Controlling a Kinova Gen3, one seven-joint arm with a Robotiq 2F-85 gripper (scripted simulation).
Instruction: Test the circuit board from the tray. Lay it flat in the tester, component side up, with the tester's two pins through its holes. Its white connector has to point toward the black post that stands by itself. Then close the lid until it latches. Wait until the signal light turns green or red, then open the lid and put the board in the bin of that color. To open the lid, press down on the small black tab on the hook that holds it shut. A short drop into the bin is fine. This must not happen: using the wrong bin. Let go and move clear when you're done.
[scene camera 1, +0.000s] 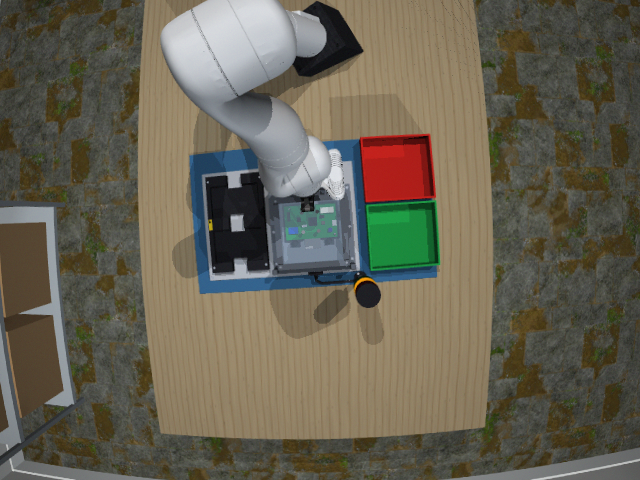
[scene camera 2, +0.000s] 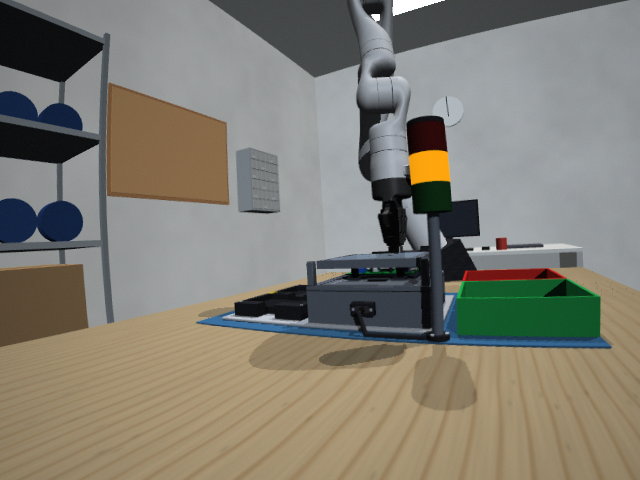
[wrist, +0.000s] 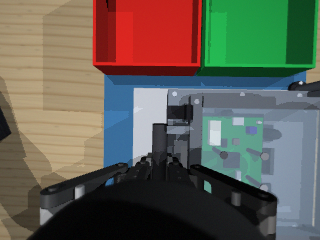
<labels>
same spot on see-through lid: (scene camera 1: 319, 238) = (wrist: 280, 156)
</labels>
